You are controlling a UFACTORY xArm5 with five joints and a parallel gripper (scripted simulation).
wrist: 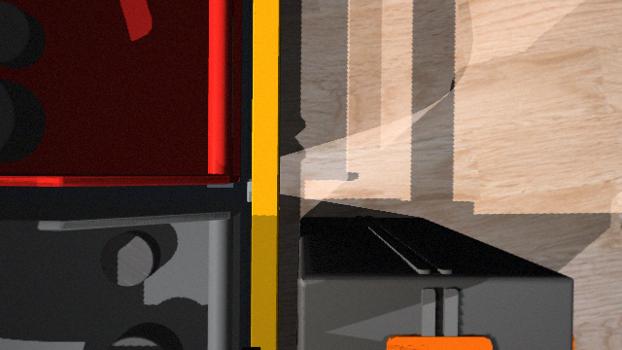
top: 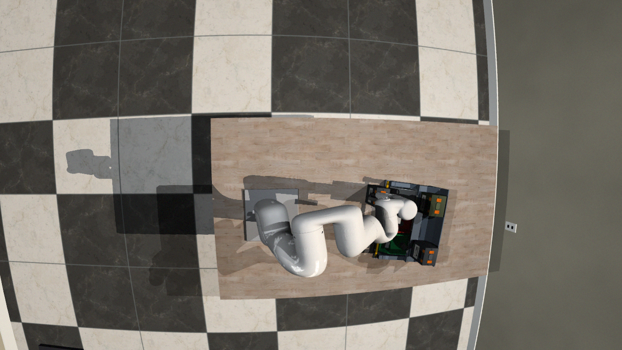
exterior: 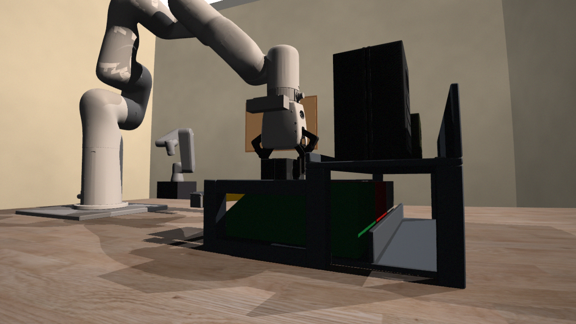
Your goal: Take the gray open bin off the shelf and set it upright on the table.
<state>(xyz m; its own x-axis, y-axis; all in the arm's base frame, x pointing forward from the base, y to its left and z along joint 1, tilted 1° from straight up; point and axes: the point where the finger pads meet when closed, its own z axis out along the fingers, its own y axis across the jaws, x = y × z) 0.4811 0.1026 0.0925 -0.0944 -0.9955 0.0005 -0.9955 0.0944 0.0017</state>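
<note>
The dark box is 40 mm below my hand. Also, from my hand: gray open bin (150 mm ahead, 60 mm below, 20 mm to the right); then red bin (140 mm ahead, 130 mm to the right, 60 mm below); then yellow bar (120 mm to the right, 40 mm below, 30 mm ahead).
</note>
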